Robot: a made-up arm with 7 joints. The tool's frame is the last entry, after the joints. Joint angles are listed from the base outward. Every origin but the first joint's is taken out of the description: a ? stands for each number. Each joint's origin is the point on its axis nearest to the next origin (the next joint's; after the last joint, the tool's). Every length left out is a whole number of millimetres.
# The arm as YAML. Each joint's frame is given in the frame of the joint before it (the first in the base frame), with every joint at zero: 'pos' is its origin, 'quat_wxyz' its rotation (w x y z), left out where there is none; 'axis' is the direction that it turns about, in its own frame. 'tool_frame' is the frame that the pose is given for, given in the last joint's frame.
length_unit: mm
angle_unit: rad
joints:
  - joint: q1
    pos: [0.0, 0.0, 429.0]
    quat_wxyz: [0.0, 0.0, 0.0, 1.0]
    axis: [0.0, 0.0, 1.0]
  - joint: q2
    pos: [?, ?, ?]
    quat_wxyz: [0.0, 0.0, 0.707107, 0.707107]
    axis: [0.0, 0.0, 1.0]
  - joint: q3
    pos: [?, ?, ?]
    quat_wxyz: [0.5, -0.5, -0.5, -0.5]
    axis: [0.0, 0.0, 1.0]
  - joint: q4
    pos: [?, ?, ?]
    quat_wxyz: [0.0, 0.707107, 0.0, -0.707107]
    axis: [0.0, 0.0, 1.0]
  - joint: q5
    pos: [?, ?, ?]
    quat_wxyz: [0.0, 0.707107, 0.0, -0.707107]
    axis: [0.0, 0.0, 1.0]
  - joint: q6
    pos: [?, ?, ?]
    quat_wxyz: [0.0, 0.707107, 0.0, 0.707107]
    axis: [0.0, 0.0, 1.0]
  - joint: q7
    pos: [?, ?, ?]
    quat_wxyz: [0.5, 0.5, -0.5, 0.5]
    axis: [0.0, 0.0, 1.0]
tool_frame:
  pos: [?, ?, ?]
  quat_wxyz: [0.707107, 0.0, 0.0, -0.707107]
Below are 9 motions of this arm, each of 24 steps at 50 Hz.
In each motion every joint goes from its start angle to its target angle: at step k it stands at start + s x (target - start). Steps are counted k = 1, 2, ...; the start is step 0. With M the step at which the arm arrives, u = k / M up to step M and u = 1 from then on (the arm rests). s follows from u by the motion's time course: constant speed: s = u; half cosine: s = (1 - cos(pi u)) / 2; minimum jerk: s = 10 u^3 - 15 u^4 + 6 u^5.
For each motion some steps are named. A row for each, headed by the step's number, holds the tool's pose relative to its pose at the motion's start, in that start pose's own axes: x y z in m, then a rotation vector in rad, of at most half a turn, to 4 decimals.
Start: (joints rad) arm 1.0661 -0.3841 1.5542 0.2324 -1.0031 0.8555 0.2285
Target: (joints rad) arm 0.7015 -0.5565 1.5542 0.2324 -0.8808 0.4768 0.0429
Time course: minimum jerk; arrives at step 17
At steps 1, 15, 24:
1: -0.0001 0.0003 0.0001 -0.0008 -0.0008 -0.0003
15: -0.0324 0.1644 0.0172 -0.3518 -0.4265 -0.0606
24: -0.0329 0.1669 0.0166 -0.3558 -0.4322 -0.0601

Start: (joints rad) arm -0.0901 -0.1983 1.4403 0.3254 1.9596 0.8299 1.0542
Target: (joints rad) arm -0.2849 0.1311 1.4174 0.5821 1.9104 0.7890 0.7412
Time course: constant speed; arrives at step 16
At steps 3, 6, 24:
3: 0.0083 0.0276 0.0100 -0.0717 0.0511 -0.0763
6: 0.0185 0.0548 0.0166 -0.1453 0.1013 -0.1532
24: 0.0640 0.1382 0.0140 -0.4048 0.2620 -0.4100

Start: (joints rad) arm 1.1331 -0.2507 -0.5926 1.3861 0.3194 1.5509 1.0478
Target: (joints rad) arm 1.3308 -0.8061 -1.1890 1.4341 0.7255 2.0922 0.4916
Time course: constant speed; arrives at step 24
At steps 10, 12, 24:
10: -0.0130 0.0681 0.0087 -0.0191 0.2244 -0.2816
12: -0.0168 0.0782 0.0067 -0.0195 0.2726 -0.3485
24: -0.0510 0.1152 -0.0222 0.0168 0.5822 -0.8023

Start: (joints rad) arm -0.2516 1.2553 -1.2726 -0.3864 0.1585 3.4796 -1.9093
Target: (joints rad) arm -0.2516 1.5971 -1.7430 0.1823 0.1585 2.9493 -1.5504
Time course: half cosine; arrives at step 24
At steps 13, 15, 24:
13: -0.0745 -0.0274 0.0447 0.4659 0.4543 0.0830
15: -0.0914 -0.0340 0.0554 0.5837 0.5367 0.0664
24: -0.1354 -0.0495 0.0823 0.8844 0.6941 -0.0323

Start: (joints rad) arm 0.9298 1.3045 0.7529 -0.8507 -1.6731 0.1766 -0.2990
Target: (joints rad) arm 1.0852 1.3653 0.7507 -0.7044 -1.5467 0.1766 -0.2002
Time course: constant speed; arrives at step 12
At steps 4, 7, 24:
4: 0.0024 0.0093 0.0239 0.0391 -0.0141 0.0372
7: 0.0034 0.0164 0.0417 0.0681 -0.0255 0.0659
24: 0.0035 0.0283 0.0714 0.1160 -0.0458 0.1151

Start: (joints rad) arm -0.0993 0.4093 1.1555 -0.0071 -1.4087 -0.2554 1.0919
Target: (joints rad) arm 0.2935 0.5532 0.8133 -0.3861 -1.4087 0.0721 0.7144
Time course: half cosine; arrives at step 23
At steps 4, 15, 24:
4: 0.0164 0.0161 -0.0072 0.0364 0.0068 0.0121
15: 0.1424 0.1986 -0.0422 0.3061 0.1324 0.1534
24: 0.1767 0.2883 -0.0407 0.3749 0.2122 0.2268

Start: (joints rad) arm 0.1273 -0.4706 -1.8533 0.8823 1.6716 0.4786 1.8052
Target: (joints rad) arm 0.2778 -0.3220 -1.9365 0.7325 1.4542 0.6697 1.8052
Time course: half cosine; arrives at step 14
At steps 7, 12, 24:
7: -0.0515 -0.0095 -0.0419 0.1179 -0.0443 -0.0884
12: -0.0906 -0.0162 -0.0849 0.2336 -0.0872 -0.1590
24: -0.0944 -0.0168 -0.0899 0.2468 -0.0920 -0.1663

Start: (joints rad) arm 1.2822 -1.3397 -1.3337 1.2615 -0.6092 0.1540 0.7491
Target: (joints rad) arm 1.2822 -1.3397 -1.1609 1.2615 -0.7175 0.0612 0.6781
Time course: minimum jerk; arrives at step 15
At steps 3, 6, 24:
3: -0.0018 -0.0032 -0.0022 -0.0014 0.0014 -0.0123
6: -0.0104 -0.0174 -0.0125 -0.0078 0.0087 -0.0669
24: -0.0352 -0.0510 -0.0412 -0.0255 0.0336 -0.2058

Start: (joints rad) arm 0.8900 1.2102 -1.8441 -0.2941 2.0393 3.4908 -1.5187
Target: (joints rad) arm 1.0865 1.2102 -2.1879 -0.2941 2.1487 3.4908 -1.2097
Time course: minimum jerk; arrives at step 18
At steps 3, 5, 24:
3: -0.0034 0.0018 0.0013 0.0016 0.0072 0.0055
5: -0.0130 0.0069 0.0048 0.0068 0.0270 0.0206
24: -0.0899 0.0605 0.0370 0.0907 0.1830 0.1443

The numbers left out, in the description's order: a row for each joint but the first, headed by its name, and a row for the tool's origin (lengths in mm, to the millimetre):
q2: 0.0 51.0 0.0
q3: 0.0 270.0 0.0
q4: -40.0 14.0 0.0
q5: -328.0 15.0 0.0
q6: 117.0 0.0 0.0
q7: 134.0 -18.0 0.0
tool: 0.0 0.0 0.0

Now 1 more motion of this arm.
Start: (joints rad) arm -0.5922 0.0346 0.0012 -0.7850 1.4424 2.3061 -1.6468
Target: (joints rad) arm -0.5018 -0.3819 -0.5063 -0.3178 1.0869 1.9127 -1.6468
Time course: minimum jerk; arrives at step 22
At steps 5, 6, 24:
5: -0.0186 0.0036 -0.0062 0.0666 -0.0110 -0.0842
6: -0.0294 0.0057 -0.0101 0.1071 -0.0183 -0.1333
24: -0.2079 0.0500 -0.1219 0.9607 -0.2457 -0.9351

